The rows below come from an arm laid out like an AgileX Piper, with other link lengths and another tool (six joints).
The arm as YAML. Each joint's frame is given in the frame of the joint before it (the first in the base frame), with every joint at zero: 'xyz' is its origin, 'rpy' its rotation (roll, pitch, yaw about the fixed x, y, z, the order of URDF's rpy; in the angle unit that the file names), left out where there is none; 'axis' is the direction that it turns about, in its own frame. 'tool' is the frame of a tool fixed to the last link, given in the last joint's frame.
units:
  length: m
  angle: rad
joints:
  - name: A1
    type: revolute
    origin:
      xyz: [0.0, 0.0, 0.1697]
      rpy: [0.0, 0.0, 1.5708]
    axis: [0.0, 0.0, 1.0]
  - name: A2
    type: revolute
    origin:
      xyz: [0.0, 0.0, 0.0]
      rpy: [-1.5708, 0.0, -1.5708]
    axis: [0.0, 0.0, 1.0]
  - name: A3
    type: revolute
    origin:
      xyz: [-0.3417, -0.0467, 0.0]
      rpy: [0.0, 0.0, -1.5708]
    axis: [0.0, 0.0, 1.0]
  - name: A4
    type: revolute
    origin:
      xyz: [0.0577, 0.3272, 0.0]
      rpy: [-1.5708, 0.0, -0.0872]
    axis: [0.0, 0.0, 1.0]
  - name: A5
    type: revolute
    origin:
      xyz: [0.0, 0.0, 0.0]
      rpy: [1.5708, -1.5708, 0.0]
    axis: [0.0, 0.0, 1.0]
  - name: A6
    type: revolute
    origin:
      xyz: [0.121, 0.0, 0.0]
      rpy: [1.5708, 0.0, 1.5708]
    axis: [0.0, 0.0, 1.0]
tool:
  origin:
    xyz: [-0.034, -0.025, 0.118]
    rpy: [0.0, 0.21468, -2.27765]
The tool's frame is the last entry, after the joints.
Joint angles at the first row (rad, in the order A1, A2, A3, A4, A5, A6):
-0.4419, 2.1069, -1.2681, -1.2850, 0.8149, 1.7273
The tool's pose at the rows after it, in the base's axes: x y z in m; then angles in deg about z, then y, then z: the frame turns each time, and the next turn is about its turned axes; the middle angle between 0 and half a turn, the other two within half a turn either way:
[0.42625, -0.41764, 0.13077, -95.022, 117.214, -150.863]
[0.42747, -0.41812, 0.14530, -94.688, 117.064, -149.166]
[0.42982, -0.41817, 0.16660, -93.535, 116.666, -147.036]
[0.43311, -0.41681, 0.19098, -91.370, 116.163, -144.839]
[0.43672, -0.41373, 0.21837, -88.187, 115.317, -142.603]
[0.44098, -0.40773, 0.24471, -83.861, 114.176, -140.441]
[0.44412, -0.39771, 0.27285, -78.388, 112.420, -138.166]
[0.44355, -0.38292, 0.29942, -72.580, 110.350, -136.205]
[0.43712, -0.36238, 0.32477, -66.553, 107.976, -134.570]
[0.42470, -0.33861, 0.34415, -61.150, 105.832, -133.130]
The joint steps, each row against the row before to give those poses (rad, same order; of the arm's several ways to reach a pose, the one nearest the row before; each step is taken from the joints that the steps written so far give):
0.0002, -0.0173, -0.0102, 0.0115, 0.0053, -0.0037
-0.0001, -0.0233, -0.0094, 0.0159, 0.0034, -0.0085
0.0001, -0.0364, -0.0073, 0.0131, -0.0024, -0.0159
0.0001, -0.0464, -0.0004, 0.0088, -0.0149, -0.0241
0.0001, -0.0566, 0.0089, 0.0002, -0.0283, -0.0281
0.0004, -0.0630, 0.0236, -0.0134, -0.0480, -0.0237
0.0000, -0.0774, 0.0424, -0.0320, -0.0685, -0.0134
0.0000, -0.0886, 0.0602, -0.0443, -0.0785, -0.0026
-0.0001, -0.1057, 0.0805, -0.0576, -0.0858, 0.0095
0.0000, -0.1117, 0.0911, -0.0621, -0.0805, 0.0255

